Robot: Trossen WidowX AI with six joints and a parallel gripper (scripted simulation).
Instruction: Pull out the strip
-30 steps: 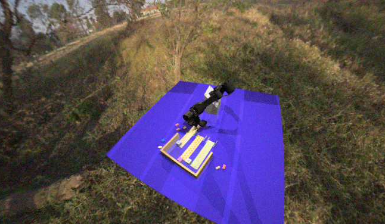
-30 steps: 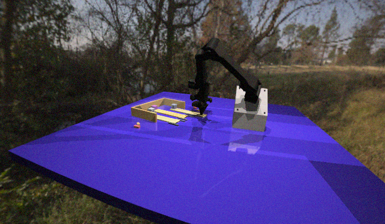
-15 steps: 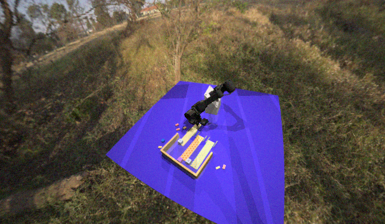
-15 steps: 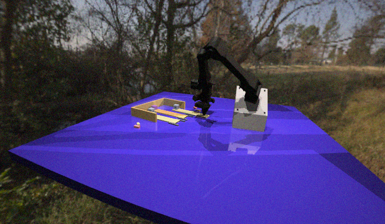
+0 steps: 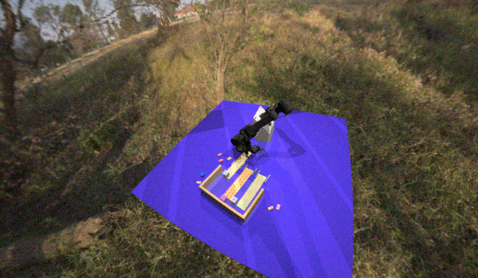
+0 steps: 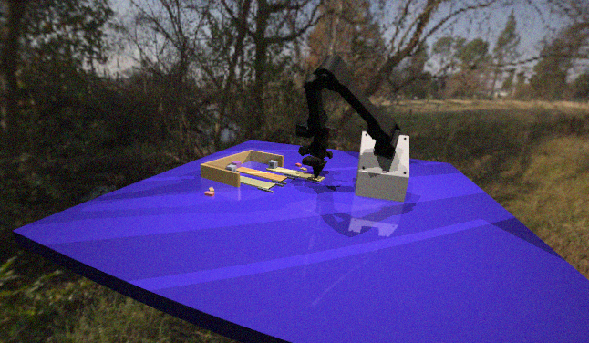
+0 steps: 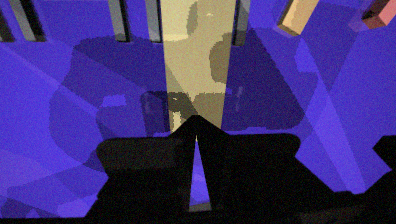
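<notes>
Now: gripper tip 10 cm short of the strip and 1 cm to the left of it. The rest, counted from my gripper tip: blue disc: 29 cm ahead, 17 cm to the right.
</notes>
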